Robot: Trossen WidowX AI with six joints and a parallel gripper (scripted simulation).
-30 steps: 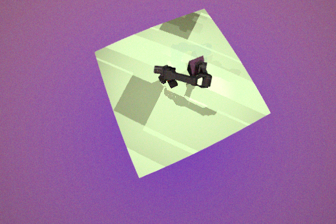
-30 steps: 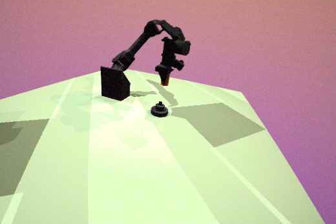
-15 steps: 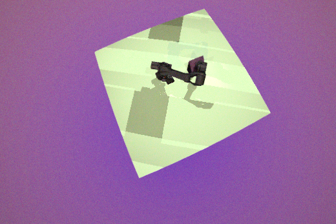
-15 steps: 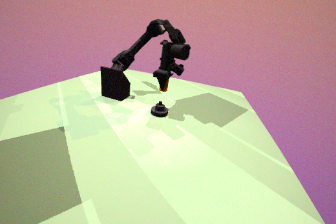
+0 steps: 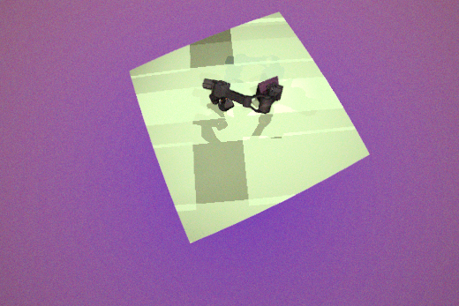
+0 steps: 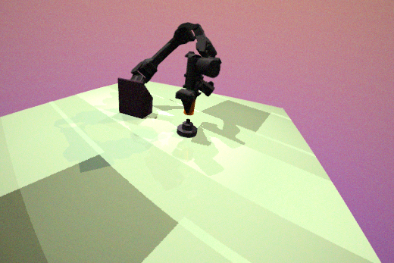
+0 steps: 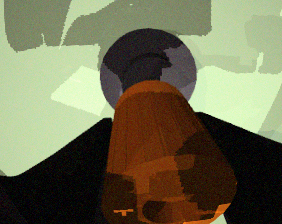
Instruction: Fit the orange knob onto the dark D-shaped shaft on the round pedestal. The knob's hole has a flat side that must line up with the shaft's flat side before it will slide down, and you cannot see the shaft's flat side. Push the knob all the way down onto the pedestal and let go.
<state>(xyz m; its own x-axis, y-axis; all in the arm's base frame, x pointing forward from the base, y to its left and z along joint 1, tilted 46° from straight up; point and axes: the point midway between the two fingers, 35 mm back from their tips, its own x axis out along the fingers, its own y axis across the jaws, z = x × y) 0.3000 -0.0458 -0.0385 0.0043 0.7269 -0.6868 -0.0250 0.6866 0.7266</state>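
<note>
My gripper tip is 60 mm above the dark round pedestal. The rest, counted from my gripper tip: orange knob 20 mm above.
</note>
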